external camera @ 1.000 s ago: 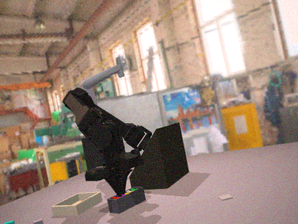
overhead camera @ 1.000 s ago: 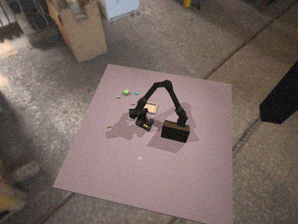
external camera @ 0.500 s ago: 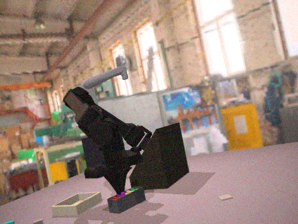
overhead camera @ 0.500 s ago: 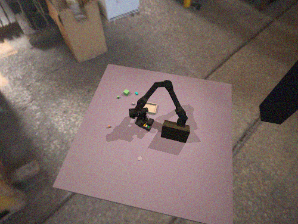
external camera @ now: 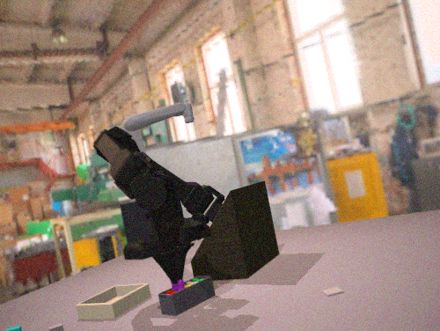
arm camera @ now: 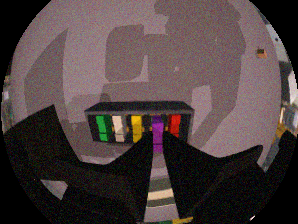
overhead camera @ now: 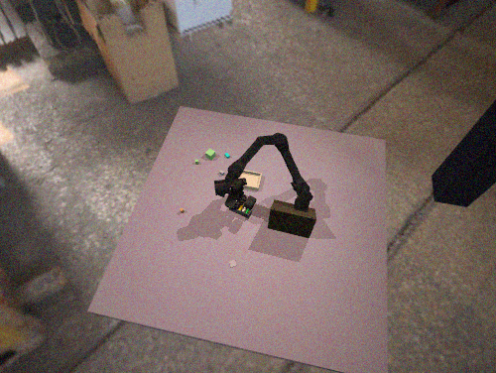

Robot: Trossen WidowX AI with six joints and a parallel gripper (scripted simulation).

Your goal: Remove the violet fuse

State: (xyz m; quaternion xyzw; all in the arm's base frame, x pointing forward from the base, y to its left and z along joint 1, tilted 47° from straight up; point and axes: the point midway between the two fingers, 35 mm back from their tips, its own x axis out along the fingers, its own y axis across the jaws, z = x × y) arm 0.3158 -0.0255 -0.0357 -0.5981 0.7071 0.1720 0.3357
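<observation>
Right now the beige tray is 2 cm behind my gripper tip, 19 cm to the right of it and 5 cm below it. Also, from my gripper tip: violet fuse (1 cm below); then grey bit (13 cm ahead, 20 cm to the right, 4 cm below); then teal bit (13 cm ahead, 33 cm to the right, 4 cm below).
</observation>
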